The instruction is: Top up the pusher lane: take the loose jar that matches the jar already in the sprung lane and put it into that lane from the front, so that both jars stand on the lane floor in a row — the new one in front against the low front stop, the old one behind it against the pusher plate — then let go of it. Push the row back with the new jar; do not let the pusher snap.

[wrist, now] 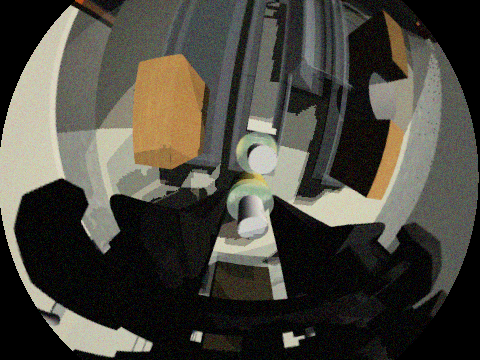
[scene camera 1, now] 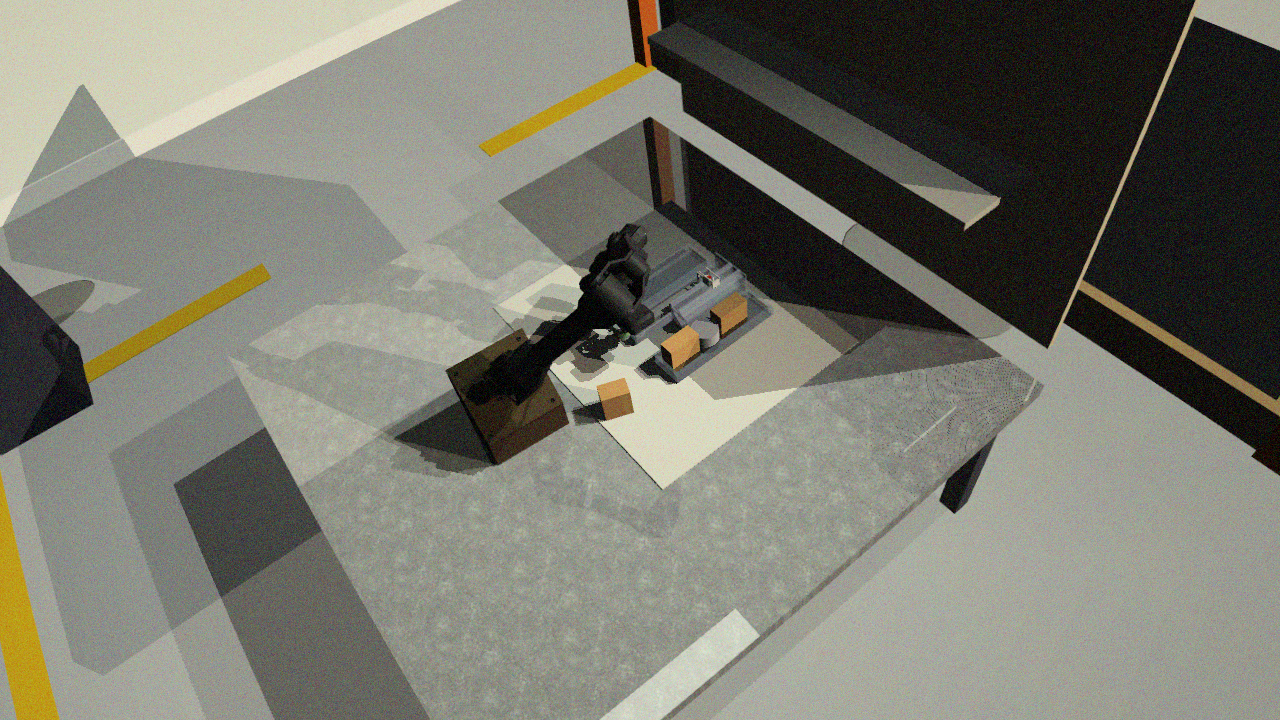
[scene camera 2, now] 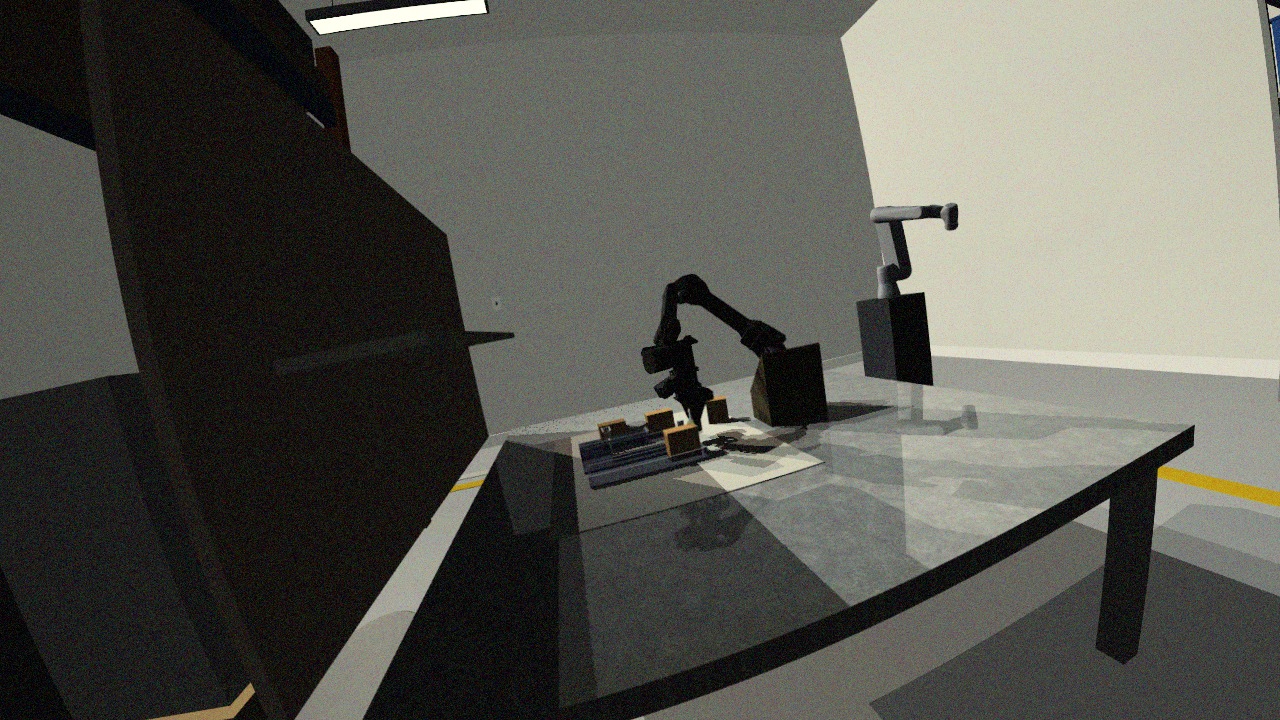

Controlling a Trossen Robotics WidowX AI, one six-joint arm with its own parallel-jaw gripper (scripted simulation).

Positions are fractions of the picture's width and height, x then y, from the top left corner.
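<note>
Scene camera 1 shows the gripper (scene camera 1: 0.48, 0.45) together with an orange box (scene camera 1: 0.48, 0.55). In the wrist view, the gripper (wrist: 0.52, 0.55) is visible again, along with a pale green jar (wrist: 0.52, 0.56), a pale green jar (wrist: 0.54, 0.43), a grey cylinder (wrist: 0.78, 0.27) and an orange box (wrist: 0.36, 0.28).
</note>
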